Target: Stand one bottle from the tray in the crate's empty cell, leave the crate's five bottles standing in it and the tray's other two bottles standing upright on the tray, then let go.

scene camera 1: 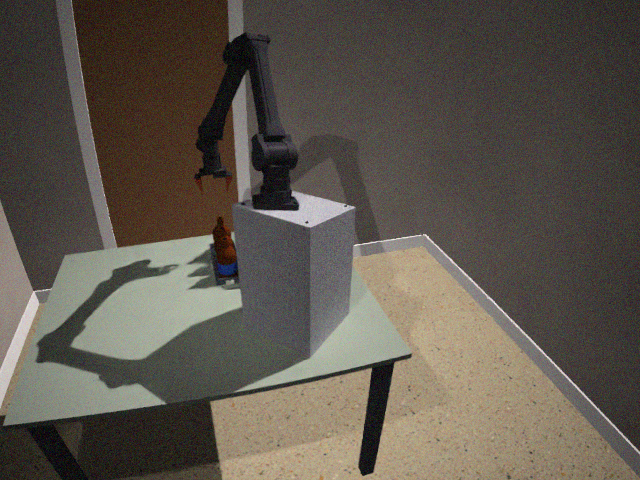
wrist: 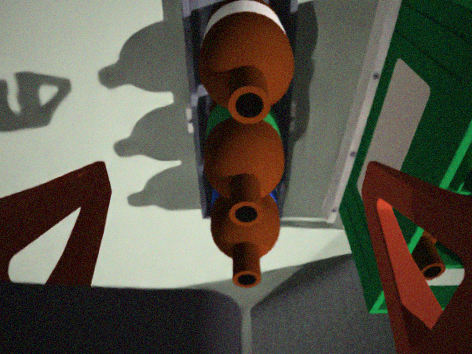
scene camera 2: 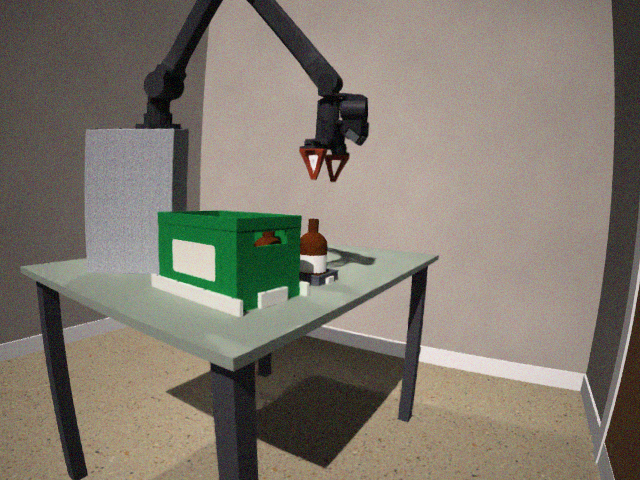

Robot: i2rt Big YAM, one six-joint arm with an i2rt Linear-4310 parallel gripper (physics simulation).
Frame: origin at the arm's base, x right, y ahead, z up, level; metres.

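Seen in the pictures: gripper, fingertip midpoint: (scene camera 1: 215,193) (wrist: 236,175) (scene camera 2: 323,180); arm's base at its link origin: (scene camera 1: 274,205) (scene camera 2: 158,128).
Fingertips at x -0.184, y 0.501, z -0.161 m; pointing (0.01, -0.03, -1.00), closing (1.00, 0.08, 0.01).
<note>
Offsets run from my fingertips to a thing's middle. "*": to the spot under its first point. Level surfaces: height alone.
Three brown bottles stand upright in a row on the dark tray @(dx +0.016, dy -0.110, dz -0.245 m) (scene camera 1: 213,269) (scene camera 2: 316,280) (wrist: 192,50): a white-label bottle @(dx +0.010, dy -0.020, dz -0.175 m) (scene camera 2: 313,242) (wrist: 247,50), a green-label bottle @(dx +0.017, dy -0.111, dz -0.175 m) (wrist: 244,155) in the middle, and a blue-label bottle @(dx +0.026, dy -0.194, dz -0.175 m) (scene camera 1: 225,255) (wrist: 245,230). The green crate @(dx +0.242, dy -0.087, dz -0.170 m) (scene camera 2: 248,268) (wrist: 442,65) stands beside the tray. One crate bottle @(dx +0.200, dy +0.003, dz -0.172 m) (scene camera 2: 267,239) shows through its handle hole, and a crate bottle's neck @(* dx +0.195, dy -0.161, dz -0.103 m) (wrist: 428,256) shows in the wrist view; its empty cell cannot be made out. My gripper (scene camera 1: 214,190) (scene camera 2: 323,179) (wrist: 236,175) is open and empty, pointing down above the tray bottles.
The arm's grey pedestal (scene camera 1: 273,279) (scene camera 2: 129,201) (wrist: 310,300) stands on the green table @(dz -0.257 m) (scene camera 1: 129,320) (scene camera 2: 217,335), close to the tray. Low white rails (scene camera 2: 196,297) (wrist: 367,105) run along the crate's base. The crate is hidden behind the pedestal in scene camera 1.
</note>
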